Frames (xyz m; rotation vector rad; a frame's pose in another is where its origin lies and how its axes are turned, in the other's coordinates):
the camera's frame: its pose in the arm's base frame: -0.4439 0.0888 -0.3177 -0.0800 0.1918 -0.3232
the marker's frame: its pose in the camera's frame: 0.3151 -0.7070 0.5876 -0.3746 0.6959 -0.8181
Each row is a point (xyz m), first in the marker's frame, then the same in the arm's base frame.
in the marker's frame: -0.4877 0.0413 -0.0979
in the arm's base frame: -0.3681 -0.1817 0.3931
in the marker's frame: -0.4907 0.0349 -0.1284
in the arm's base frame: -0.3966 -0.1771 0.3812
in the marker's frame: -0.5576 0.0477 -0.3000
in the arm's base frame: -0.5353 -0.0861 0.3002
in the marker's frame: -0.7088 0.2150 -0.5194
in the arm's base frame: -0.6330 0.1504 0.1171
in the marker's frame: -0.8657 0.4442 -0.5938
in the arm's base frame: -0.5791 0.3955 -0.0233
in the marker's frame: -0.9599 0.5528 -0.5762
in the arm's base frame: -0.5137 0.5217 -0.0511
